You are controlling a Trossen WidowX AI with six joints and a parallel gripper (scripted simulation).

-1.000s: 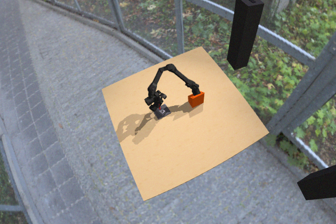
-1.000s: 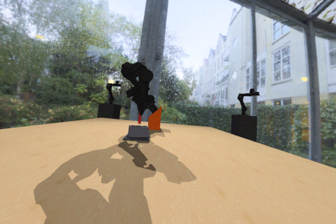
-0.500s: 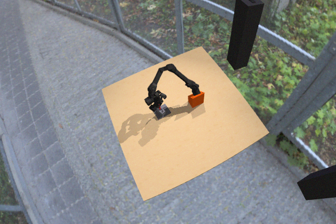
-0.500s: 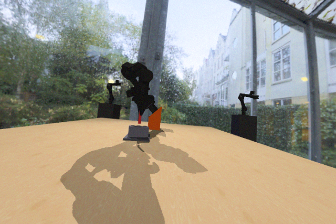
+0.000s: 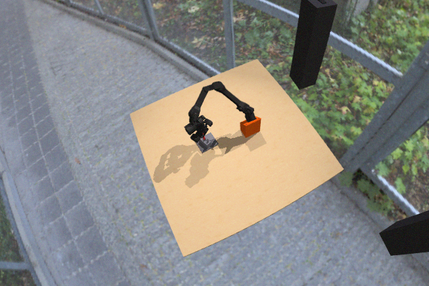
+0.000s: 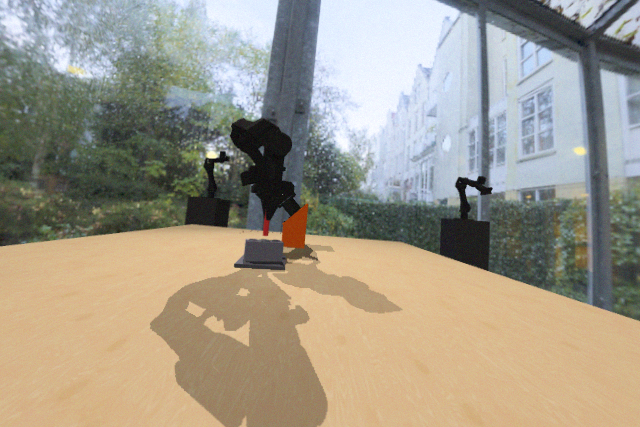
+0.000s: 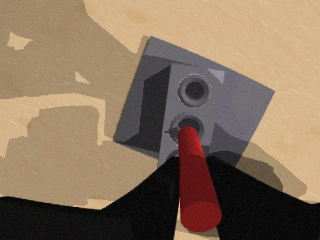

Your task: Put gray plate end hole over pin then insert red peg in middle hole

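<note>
My gripper tip is 70 mm above the gray plate. From my gripper tip the other things lie so: dark flat base 100 mm below, 10 mm to the left, 10 mm behind; red peg right at my gripper tip.
</note>
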